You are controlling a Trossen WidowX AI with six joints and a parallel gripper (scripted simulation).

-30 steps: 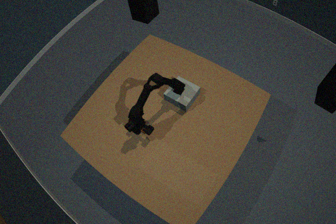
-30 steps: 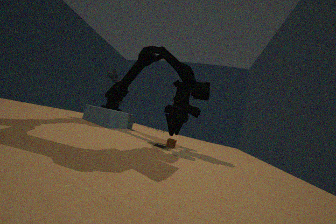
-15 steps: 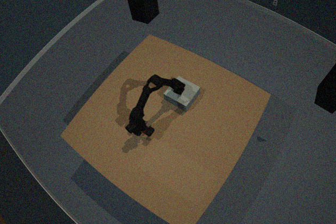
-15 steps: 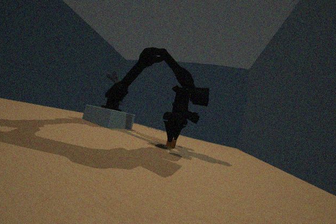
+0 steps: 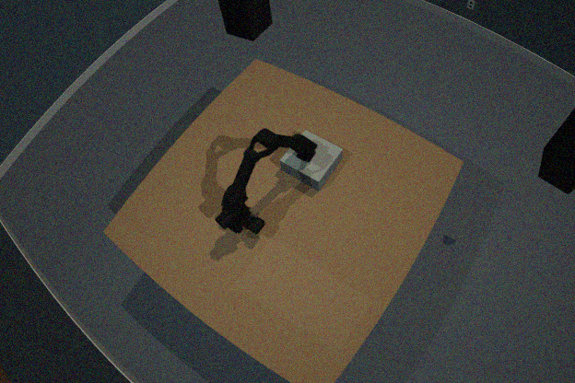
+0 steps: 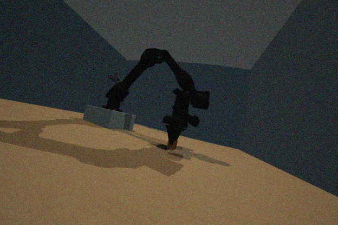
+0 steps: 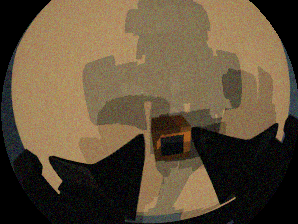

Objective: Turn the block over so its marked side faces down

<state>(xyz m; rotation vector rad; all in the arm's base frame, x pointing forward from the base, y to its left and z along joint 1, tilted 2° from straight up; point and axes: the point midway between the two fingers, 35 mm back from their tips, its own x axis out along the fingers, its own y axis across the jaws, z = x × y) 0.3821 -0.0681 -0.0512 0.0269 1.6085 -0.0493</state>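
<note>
My gripper tip is now 10 mm below the block.
</note>
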